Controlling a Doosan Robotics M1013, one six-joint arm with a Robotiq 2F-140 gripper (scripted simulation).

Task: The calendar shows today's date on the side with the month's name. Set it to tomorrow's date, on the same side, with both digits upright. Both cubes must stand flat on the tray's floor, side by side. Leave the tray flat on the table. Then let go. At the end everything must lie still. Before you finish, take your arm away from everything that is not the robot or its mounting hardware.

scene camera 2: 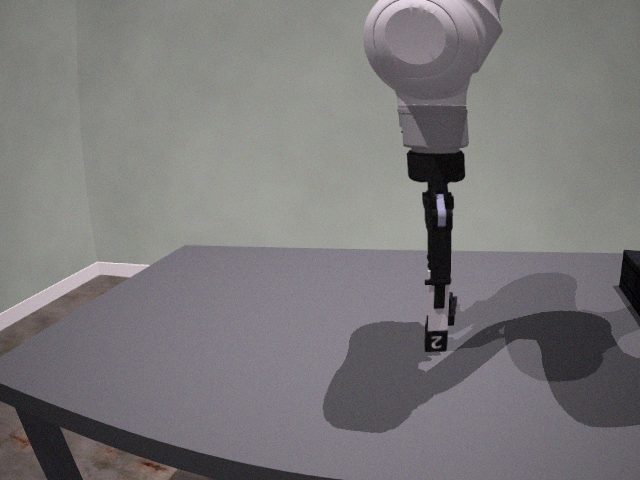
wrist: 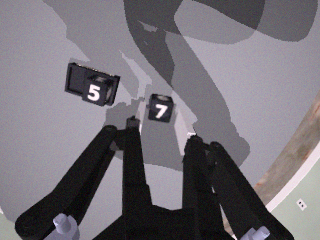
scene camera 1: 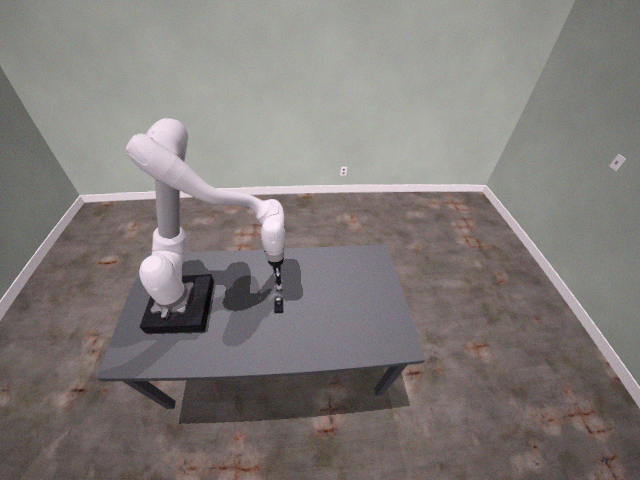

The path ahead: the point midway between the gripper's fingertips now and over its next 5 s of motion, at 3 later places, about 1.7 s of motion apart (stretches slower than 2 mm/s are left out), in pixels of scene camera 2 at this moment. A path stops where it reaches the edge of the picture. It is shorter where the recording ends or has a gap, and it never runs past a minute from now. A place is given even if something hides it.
My gripper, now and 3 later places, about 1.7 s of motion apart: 436,321; 435,295; 450,314; 434,293
